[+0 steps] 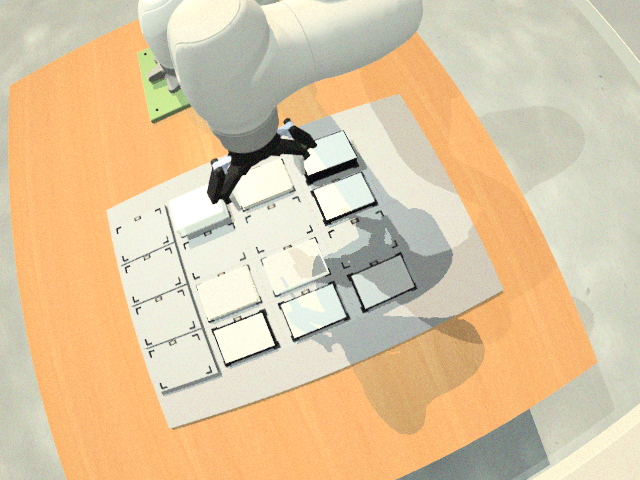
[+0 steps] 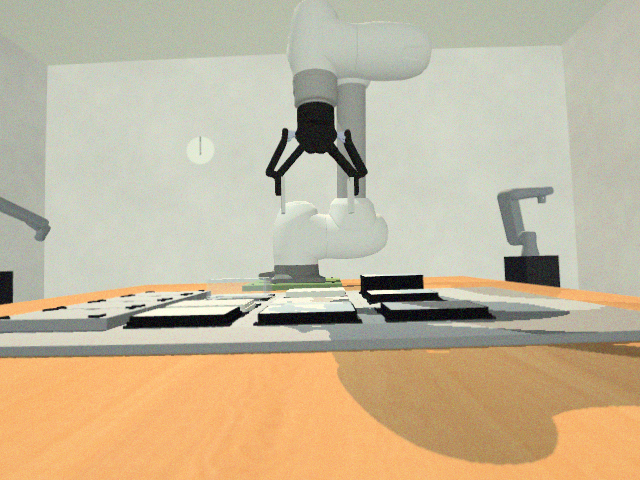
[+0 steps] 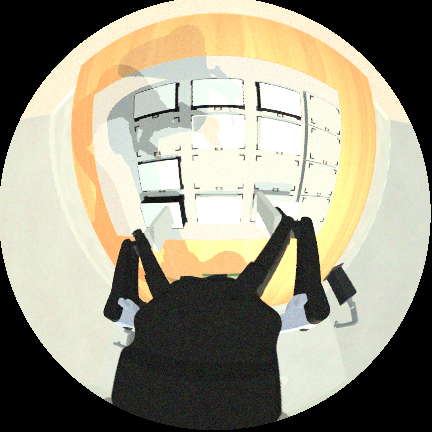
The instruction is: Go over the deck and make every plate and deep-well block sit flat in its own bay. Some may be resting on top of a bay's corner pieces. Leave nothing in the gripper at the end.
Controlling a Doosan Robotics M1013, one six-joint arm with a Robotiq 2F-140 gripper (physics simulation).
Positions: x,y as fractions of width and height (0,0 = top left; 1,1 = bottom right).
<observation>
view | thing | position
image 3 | gripper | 0.49,0.48
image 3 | white plate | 0.50,0.48
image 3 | raised panel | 0.75,0.26
</observation>
